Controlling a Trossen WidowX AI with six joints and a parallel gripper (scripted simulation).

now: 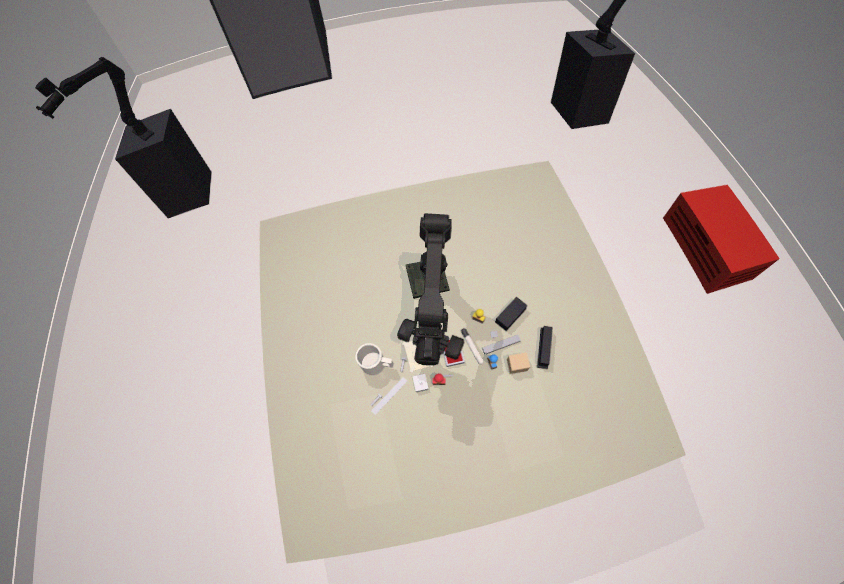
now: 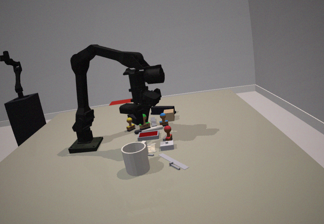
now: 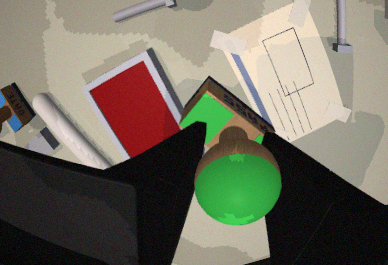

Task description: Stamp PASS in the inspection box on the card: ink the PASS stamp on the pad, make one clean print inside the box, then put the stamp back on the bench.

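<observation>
Now: the cream card 2 cm behind my gripper tip, 4 cm to the right of it and 9 cm below it. Round my gripper tip: ink pad 7 cm to the left, 9 cm below; then red stamp 9 cm ahead, 7 cm below; then green-knobbed PASS stamp right at my gripper tip.
</observation>
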